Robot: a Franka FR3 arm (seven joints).
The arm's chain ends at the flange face. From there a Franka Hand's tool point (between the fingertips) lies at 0.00 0.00 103.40 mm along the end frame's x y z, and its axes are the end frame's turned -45 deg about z.
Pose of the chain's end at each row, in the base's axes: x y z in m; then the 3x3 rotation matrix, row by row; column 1 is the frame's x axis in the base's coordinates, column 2 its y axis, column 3 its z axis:
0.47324 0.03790 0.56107; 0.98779 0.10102 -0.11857; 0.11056 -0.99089 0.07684; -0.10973 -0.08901 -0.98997
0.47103 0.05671 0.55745; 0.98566 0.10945 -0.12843; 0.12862 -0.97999 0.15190; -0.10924 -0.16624 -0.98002
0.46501 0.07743 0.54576; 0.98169 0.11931 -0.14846; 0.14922 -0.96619 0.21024; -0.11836 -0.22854 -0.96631
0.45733 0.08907 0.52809; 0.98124 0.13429 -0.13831; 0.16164 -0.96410 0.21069; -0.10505 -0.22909 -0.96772
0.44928 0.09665 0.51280; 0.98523 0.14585 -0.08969; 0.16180 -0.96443 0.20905; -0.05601 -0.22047 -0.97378
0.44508 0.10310 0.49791; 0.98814 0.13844 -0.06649; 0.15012 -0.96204 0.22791; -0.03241 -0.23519 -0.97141
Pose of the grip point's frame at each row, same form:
0.46098 0.04585 0.45871; 0.62704 0.76990 -0.11857; 0.77884 -0.62249 0.07684; -0.01465 -0.14053 -0.98997
0.45775 0.07242 0.45612; 0.61957 0.77436 -0.12843; 0.78391 -0.60201 0.15190; 0.04031 -0.19479 -0.98002
0.44966 0.09917 0.44584; 0.60979 0.77852 -0.14846; 0.78871 -0.57769 0.21024; 0.07791 -0.24530 -0.96631
0.44303 0.11086 0.42803; 0.59888 0.78880 -0.13831; 0.79602 -0.56742 0.21069; 0.08771 -0.23627 -0.96772
0.44001 0.11827 0.41211; 0.59353 0.79979 -0.08969; 0.79636 -0.56755 0.20905; 0.11629 -0.19550 -0.97378
0.43820 0.12667 0.39747; 0.60083 0.79661 -0.06649; 0.78642 -0.57411 0.22791; 0.14339 -0.18922 -0.97141

